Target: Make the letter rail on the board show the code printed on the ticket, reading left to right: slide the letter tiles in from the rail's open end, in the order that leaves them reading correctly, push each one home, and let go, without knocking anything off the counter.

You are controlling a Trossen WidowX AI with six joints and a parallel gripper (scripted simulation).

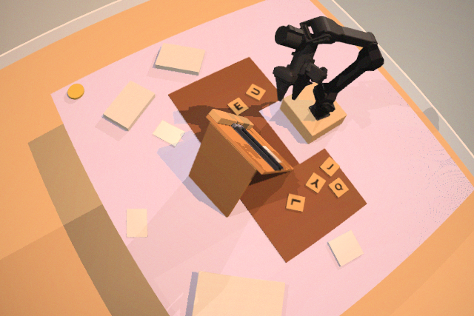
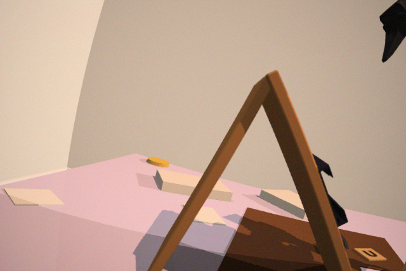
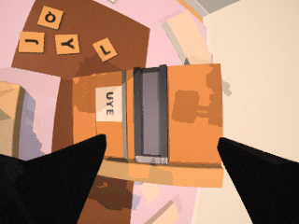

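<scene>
The letter tile is 20 mm ahead of my gripper tip, 210 mm to the right of it and 320 mm below it. Round my gripper tip: y tile: 100 mm behind, 190 mm to the left, 320 mm below; brown mat: 30 mm behind, 20 mm to the right, 330 mm below; white ticket: 40 mm ahead, 50 mm to the left, 230 mm below.
</scene>
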